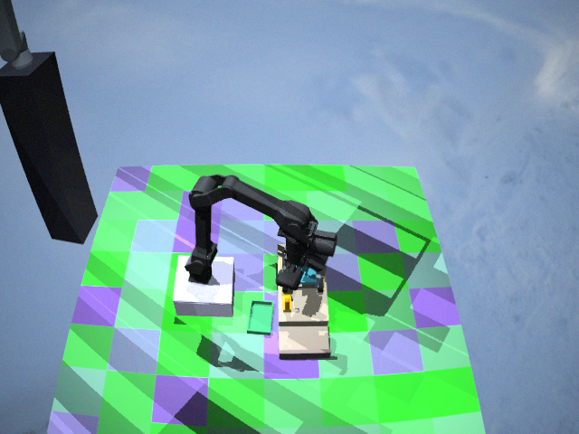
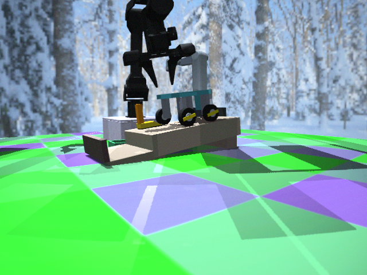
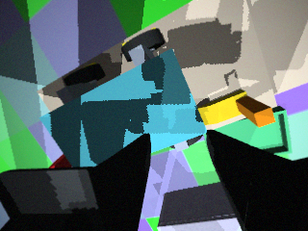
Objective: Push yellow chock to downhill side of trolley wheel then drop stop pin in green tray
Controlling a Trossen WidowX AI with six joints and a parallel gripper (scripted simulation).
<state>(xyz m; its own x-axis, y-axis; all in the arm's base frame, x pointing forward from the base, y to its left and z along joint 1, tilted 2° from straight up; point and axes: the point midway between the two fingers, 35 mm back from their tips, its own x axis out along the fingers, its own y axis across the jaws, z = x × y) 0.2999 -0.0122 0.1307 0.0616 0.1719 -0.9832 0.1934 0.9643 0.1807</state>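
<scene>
Right now the red-headed stop pin is 150 mm to the left of my gripper tip, 40 mm below it and 20 mm behind it. The rest, counted from my gripper tip: yellow chock 90 mm below, 40 mm to the right, 20 mm behind; beige ramp 120 mm below, 50 mm to the left, 10 mm ahead; trolley 60 mm to the left, 60 mm below, 10 mm ahead.
</scene>
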